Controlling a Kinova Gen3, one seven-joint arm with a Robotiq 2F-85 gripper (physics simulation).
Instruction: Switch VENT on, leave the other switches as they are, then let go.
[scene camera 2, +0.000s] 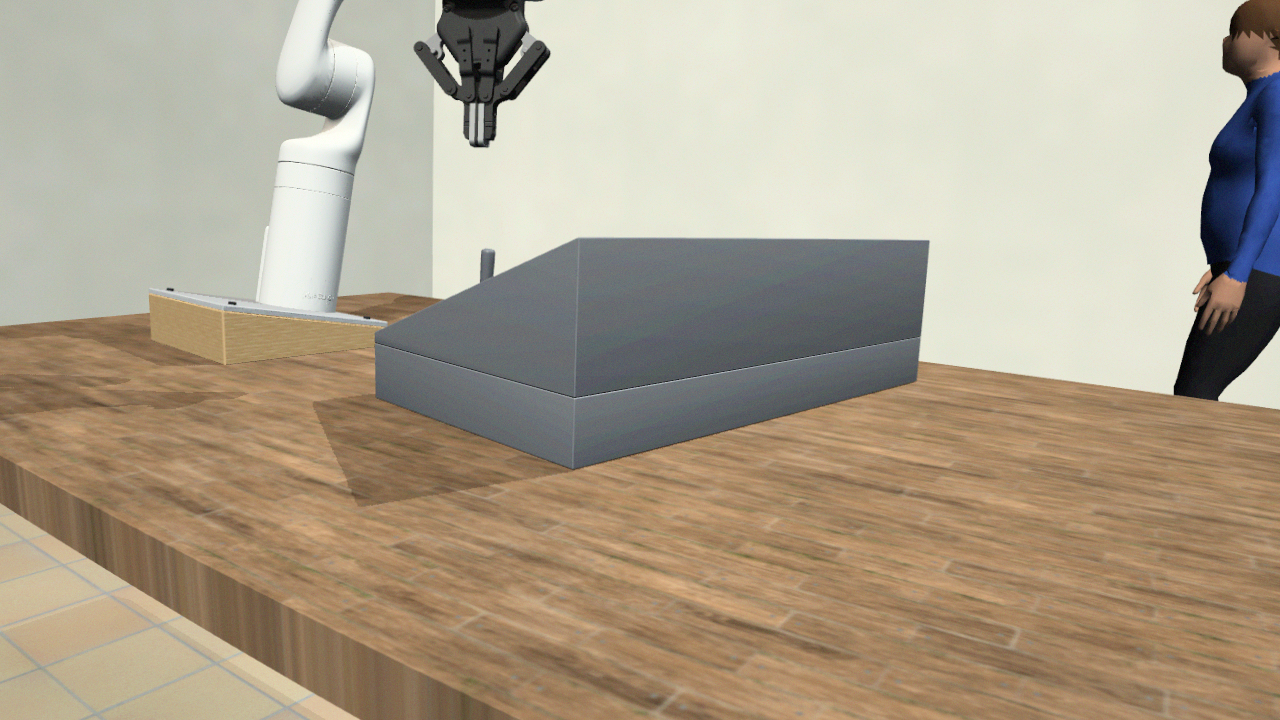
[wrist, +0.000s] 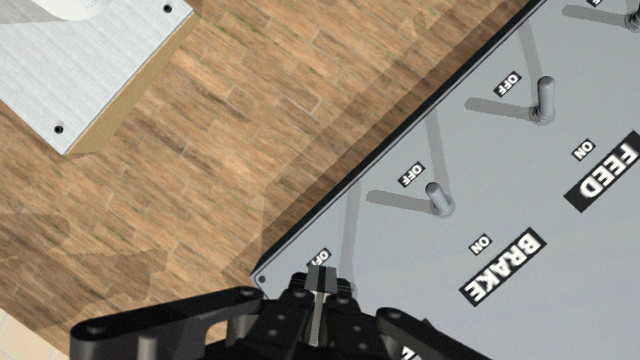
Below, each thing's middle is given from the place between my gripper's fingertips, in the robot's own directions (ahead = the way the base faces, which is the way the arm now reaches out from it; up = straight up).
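With the grey switch panel (scene camera 2: 603, 347) as my reference, my hand is 0.15 m above it. My hand is also 0.12 m to the right of the panel and 0.16 m short of it.
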